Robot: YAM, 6 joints.
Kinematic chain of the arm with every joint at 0, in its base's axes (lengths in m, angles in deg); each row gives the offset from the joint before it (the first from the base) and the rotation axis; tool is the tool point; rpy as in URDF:
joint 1: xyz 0 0 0.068 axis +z
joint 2: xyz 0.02 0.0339 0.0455 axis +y
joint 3: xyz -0.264 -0.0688 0 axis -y
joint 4: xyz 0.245 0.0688 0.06 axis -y
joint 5: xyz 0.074 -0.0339 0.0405 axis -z
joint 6: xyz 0.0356 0 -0.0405 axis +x
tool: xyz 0 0 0 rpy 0 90 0
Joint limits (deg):
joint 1: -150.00..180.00
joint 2: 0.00..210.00
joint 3: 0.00..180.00
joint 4: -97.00..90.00
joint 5: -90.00..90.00
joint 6: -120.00..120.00
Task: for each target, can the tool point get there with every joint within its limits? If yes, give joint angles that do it. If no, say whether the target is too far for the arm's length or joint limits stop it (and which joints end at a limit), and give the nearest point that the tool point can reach.
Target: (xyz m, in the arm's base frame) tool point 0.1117 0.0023 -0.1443
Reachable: yes | joints -15.00 191.81 68.07 -77.64 -61.11 82.79
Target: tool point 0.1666 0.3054 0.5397
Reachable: yes | joints -122.38 29.31 116.64 63.49 39.94 -1.51
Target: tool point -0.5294 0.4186 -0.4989
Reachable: no: too far | nearest point -0.3834 0.3032 -0.2892 | short by 0.280 m
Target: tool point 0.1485 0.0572 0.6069
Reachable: yes | joints 18.12 70.58 89.65 63.12 -13.19 -1.72
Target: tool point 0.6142 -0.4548 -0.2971
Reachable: no: too far | nearest point 0.4565 -0.3380 -0.1888 | short by 0.224 m
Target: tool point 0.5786 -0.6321 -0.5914
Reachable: no: too far | nearest point 0.3457 -0.3777 -0.2666 | short by 0.474 m
